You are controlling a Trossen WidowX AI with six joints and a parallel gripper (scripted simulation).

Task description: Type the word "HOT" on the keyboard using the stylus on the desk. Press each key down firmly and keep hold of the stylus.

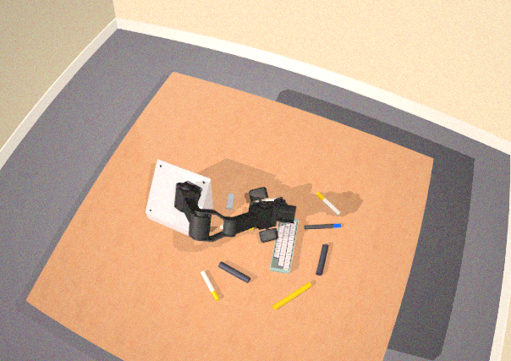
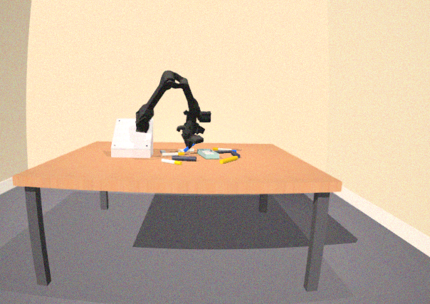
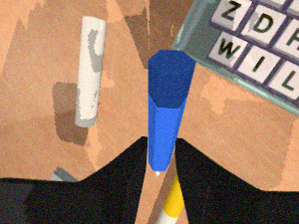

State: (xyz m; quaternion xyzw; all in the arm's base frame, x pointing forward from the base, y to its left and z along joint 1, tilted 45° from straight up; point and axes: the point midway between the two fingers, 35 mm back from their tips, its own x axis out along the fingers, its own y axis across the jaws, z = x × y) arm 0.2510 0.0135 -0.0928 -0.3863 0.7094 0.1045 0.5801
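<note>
Right now the white bar is 20 mm behind my gripper tip, 90 mm to the left of it and 30 mm below it. The rest, counted from my gripper tip: blue-tipped dark pen 230 mm ahead, 100 mm to the left, 30 mm below; then yellow bar 220 mm ahead, 220 mm to the right, 30 mm below; then blue stylus 10 mm behind, 10 mm to the right, 10 mm below.
</note>
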